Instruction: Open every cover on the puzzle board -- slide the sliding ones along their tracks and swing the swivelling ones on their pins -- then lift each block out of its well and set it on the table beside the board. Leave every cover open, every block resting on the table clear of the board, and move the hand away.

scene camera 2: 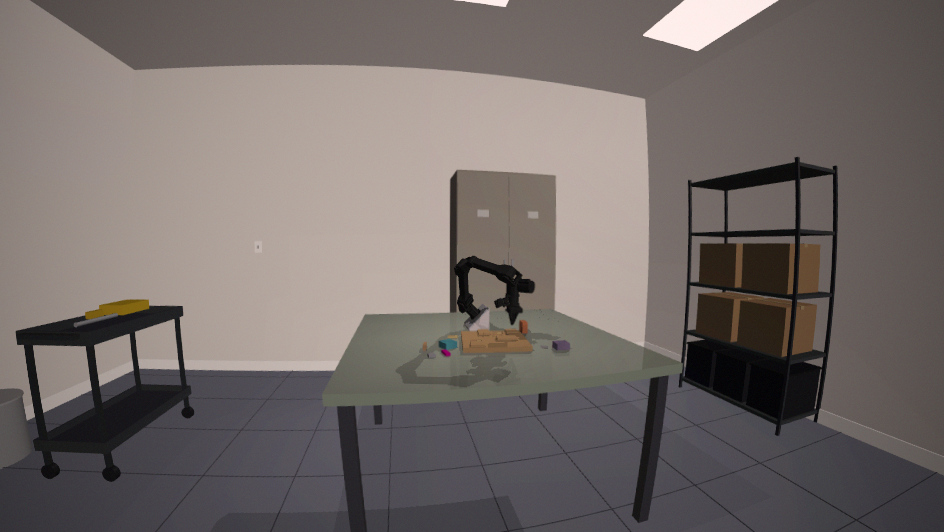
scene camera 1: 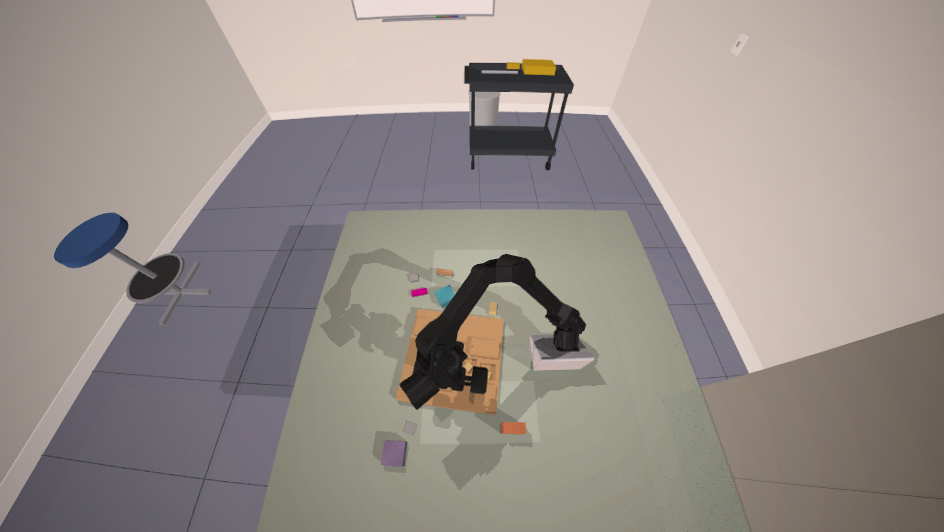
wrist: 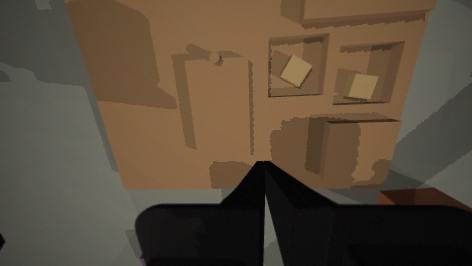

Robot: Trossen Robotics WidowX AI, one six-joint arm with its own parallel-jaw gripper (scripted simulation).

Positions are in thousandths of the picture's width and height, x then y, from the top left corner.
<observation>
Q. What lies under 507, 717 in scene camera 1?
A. My gripper.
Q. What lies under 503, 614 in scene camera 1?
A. A tan puzzle board.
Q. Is my gripper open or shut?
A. Shut.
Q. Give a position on a tan puzzle board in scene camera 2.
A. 522, 649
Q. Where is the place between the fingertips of my gripper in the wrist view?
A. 556, 630
</observation>
